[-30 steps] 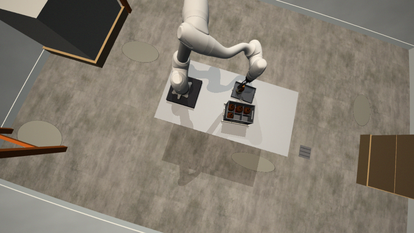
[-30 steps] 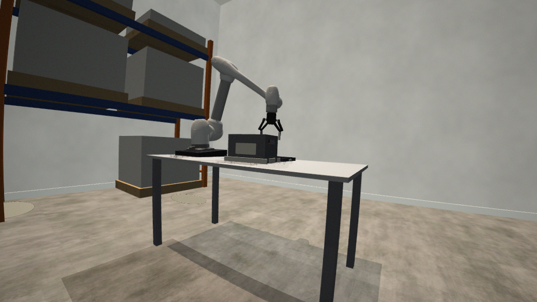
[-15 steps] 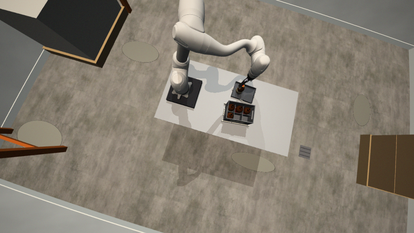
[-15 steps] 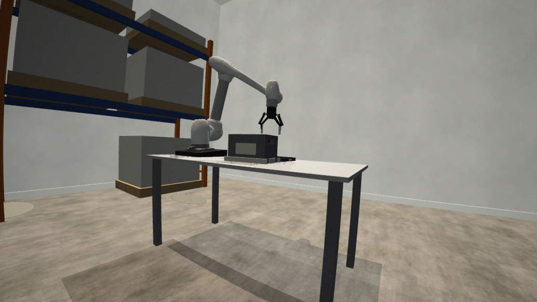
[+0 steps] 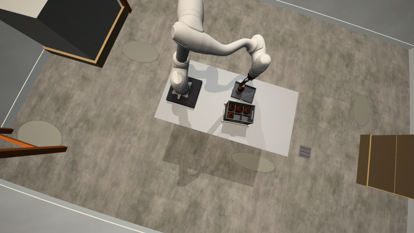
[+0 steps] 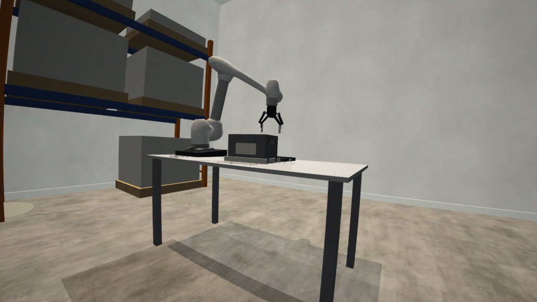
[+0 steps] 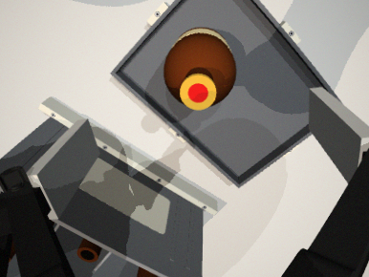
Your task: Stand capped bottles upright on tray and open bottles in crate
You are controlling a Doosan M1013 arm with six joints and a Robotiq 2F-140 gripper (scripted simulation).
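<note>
Right now the capped bottle is 14 cm below my hand. The rest, counted from my hand: open bottle 23 cm to the right, 13 cm below, 11 cm ahead; then dark grey crate 28 cm to the right, 14 cm below, 3 cm ahead; then flat tray 21 cm below, 5 cm ahead.
</note>
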